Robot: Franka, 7 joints.
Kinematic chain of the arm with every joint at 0, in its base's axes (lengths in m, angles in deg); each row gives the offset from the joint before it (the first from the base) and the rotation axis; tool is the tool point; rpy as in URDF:
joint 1: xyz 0 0 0.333 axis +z
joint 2: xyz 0 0 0 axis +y
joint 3: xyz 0 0 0.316 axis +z
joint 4: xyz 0.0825 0 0 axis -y
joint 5: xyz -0.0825 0 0.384 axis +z
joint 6: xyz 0 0 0 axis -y
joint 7: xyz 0.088 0 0 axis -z
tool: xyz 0 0 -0.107 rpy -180 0 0
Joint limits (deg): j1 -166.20..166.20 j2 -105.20..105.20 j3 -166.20..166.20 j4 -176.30..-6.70 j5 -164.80..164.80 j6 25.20..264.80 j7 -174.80..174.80
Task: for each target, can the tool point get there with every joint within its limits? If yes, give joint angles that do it. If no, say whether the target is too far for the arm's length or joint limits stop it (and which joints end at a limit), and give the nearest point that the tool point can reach.
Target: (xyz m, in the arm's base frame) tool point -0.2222 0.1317 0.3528
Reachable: yes | joints 93.46 -58.83 69.30 -156.12 -4.98 80.75 -117.41
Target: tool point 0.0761 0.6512 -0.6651
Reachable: no: too far | nearest point 0.0580 0.4962 -0.3148 | short by 0.384 m
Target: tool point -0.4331 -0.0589 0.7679
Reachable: yes | joints 106.44 -55.15 40.93 -114.99 104.79 110.14 -62.21
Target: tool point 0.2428 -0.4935 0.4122
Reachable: yes | joints -88.23 10.00 13.42 -127.68 -59.47 207.69 -85.10
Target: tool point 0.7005 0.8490 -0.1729
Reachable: no: too far | nearest point 0.4961 0.6013 -0.0253 | short by 0.353 m
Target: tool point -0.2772 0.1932 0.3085
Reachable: yes | joints -113.55 88.57 -100.05 -146.96 41.64 79.85 -59.14
